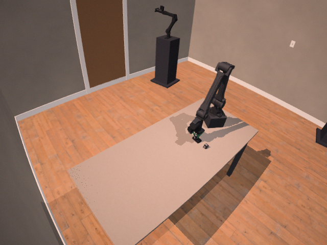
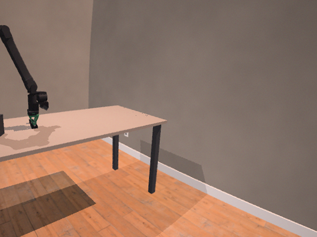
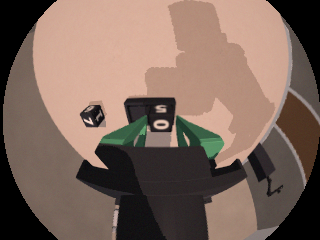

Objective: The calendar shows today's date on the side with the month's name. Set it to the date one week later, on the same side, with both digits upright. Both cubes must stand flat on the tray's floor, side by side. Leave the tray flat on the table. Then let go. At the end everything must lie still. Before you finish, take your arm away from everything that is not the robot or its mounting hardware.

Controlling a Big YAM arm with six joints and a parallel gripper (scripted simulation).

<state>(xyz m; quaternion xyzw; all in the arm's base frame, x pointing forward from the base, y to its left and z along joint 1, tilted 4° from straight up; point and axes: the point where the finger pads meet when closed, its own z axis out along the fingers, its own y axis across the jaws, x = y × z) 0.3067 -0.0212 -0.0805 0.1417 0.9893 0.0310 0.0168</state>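
My hand is 20 mm to the right of the dark calendar tray, 20 mm above it and 10 mm short of it.
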